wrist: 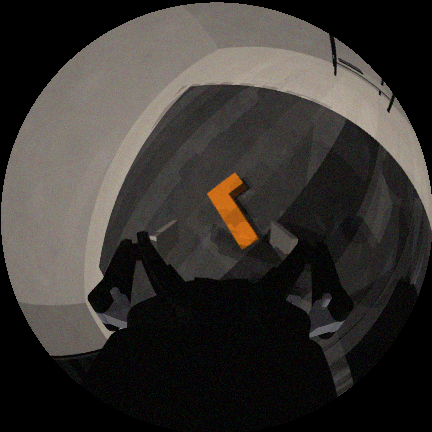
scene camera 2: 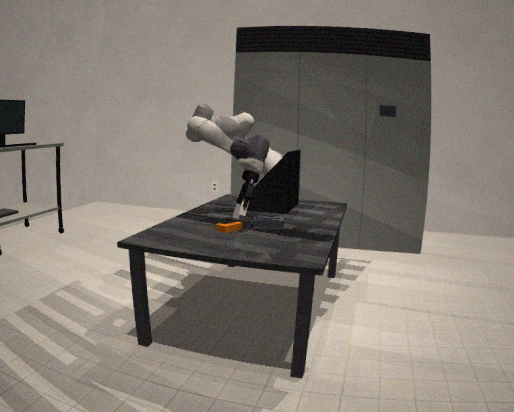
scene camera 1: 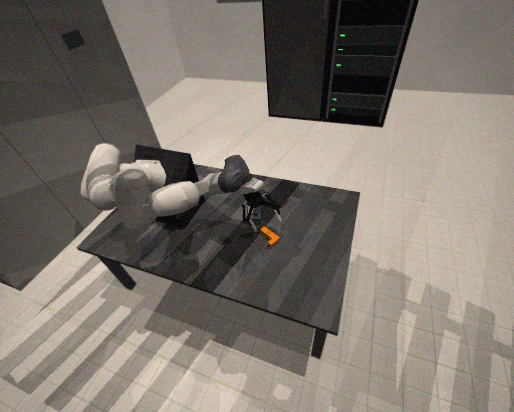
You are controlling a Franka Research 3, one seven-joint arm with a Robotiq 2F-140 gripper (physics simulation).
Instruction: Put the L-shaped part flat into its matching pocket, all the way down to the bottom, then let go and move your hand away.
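Observation:
The orange L-shaped part (scene camera 1: 270, 235) (scene camera 2: 230, 227) (wrist: 231, 214) lies on the table, outside the dark grey block (scene camera 2: 269, 223) and beside it. The block's pocket cannot be made out. In scene camera 1, a small piece of grey shows between the fingers and may be this block. My gripper (scene camera 1: 267, 224) (scene camera 2: 240, 214) (wrist: 224, 231) is wide open and empty, above the table close to the part. In the wrist view, the part's long arm reaches back between the fingertips, nearer the right one, and its short arm is at the far end.
The dark table (scene camera 1: 310, 280) (scene camera 2: 200, 245) carries a black wedge-shaped panel (scene camera 1: 167, 162) (scene camera 2: 282, 187) near the arm's base. A server rack (scene camera 1: 295, 60) stands on the floor beyond the table. A wheeled cart (scene camera 2: 59, 187) with a monitor is at the left in scene camera 2.

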